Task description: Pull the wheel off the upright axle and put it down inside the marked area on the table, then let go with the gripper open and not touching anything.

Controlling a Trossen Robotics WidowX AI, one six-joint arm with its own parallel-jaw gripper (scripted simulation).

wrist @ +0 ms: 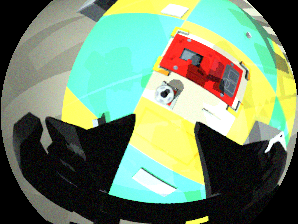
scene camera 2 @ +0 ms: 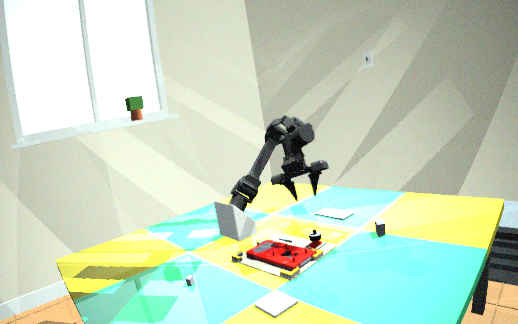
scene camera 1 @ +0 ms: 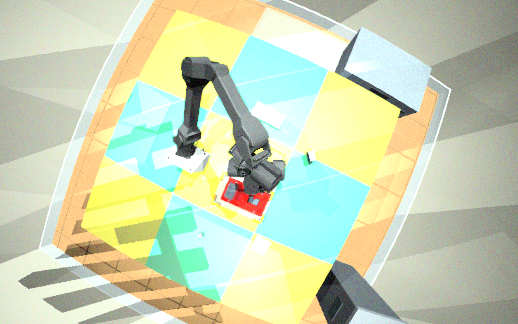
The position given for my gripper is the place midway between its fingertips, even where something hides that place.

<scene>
My gripper (scene camera 2: pixel 306 198) is open and holds nothing. Also in view: a red plate (scene camera 2: pixel 281 255).
My gripper shows as well in the wrist view (wrist: pixel 166 121).
</scene>
